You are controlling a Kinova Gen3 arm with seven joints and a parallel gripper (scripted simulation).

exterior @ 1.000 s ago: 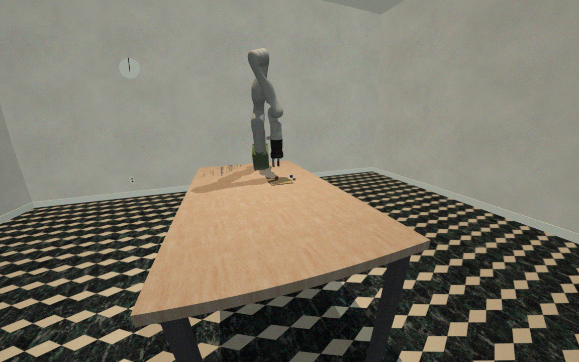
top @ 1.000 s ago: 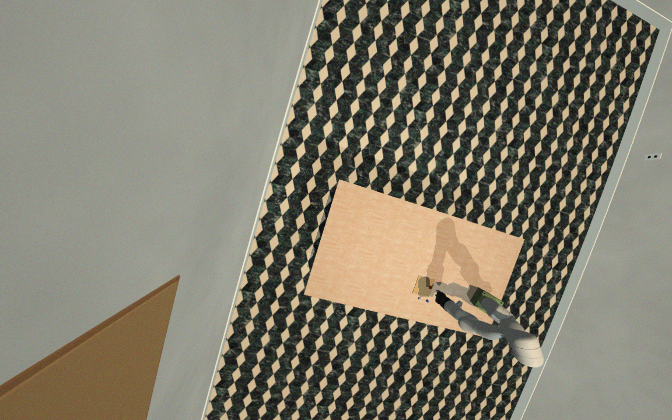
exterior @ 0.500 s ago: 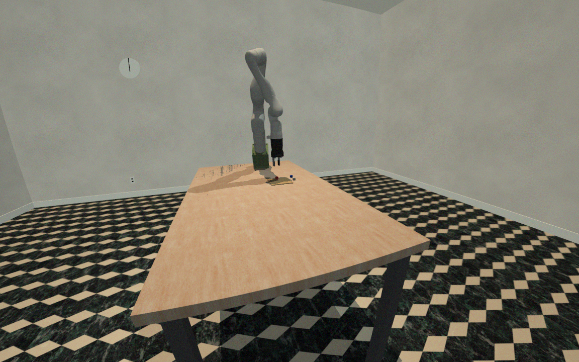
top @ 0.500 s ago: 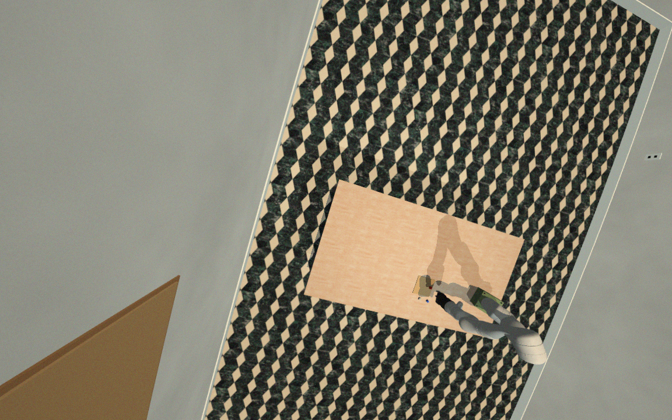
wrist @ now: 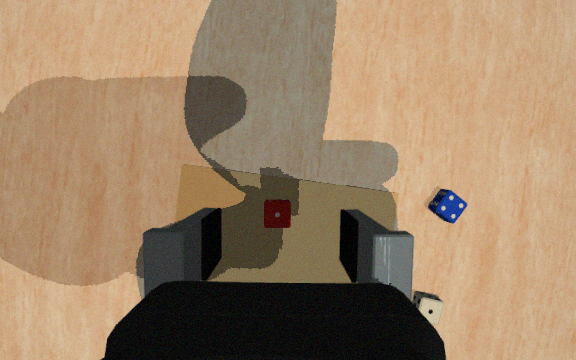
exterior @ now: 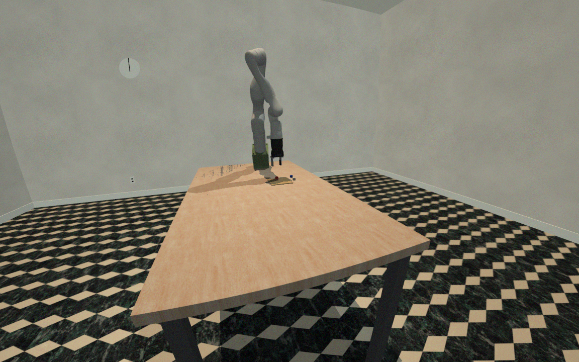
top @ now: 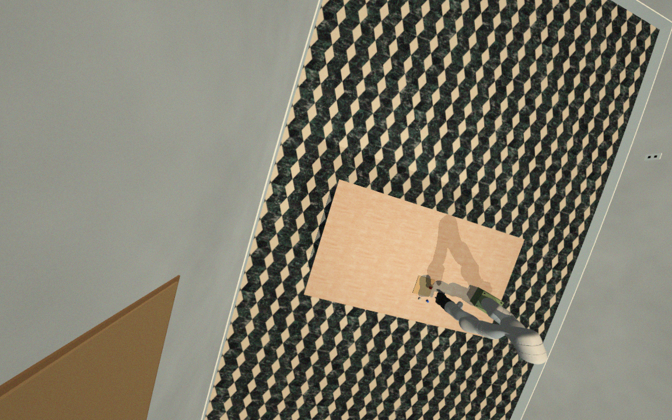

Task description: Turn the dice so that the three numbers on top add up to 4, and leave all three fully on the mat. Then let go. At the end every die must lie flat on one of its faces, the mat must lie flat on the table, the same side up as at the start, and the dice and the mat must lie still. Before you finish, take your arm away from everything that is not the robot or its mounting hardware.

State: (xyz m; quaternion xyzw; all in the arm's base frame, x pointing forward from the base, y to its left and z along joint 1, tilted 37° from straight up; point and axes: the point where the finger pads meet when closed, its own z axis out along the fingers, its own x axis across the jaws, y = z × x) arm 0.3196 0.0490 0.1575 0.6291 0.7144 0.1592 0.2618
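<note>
My hand is 110 mm to the right of the blue die, 110 mm above it and 10 mm past it. Round my hand: tan mat (110 mm below, 50 mm ahead); then red die (100 mm below); then white die (110 mm below, 100 mm to the left, 60 mm ahead).
</note>
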